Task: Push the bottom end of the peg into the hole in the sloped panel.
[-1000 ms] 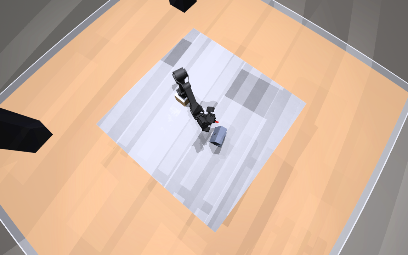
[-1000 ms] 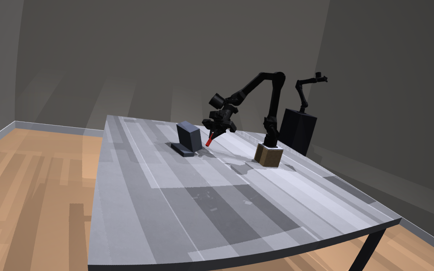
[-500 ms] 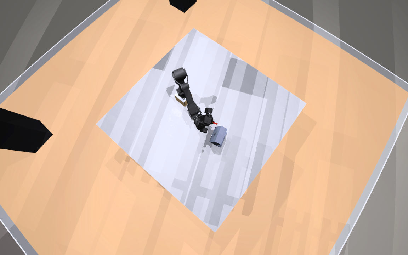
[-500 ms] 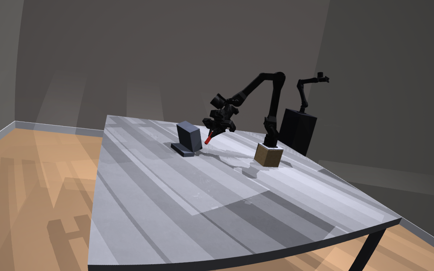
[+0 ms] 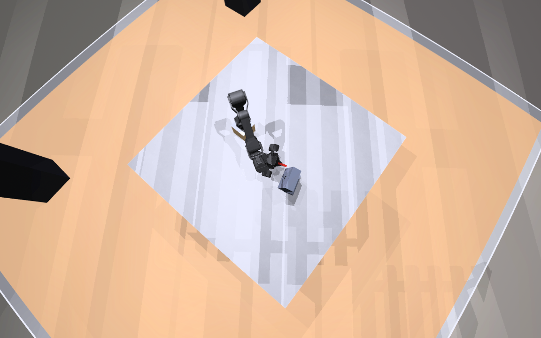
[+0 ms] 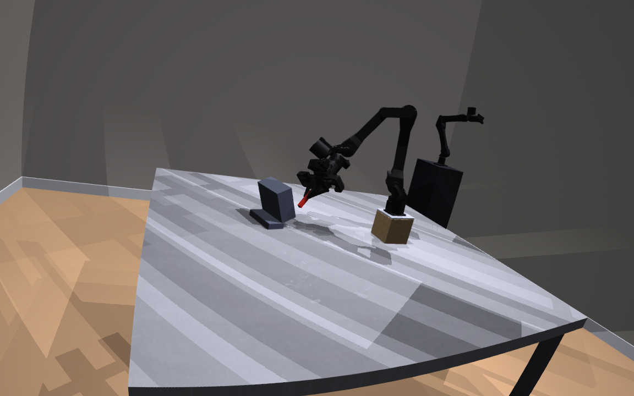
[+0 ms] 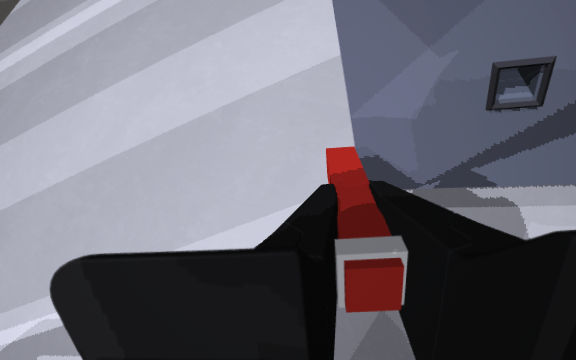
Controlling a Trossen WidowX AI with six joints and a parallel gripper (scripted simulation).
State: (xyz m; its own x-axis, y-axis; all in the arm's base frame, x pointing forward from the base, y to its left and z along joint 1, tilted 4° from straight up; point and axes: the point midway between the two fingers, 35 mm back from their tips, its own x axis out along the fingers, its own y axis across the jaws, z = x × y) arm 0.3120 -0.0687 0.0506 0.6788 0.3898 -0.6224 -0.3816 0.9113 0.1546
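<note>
The sloped panel lies 9 cm ahead of my gripper tip, 4 cm to the right of it and 3 cm below it. The rest, counted from my gripper tip: red square peg 1 cm to the right, 1 cm behind, 1 cm above; low foot 11 cm ahead, 10 cm below, 3 cm to the right.
</note>
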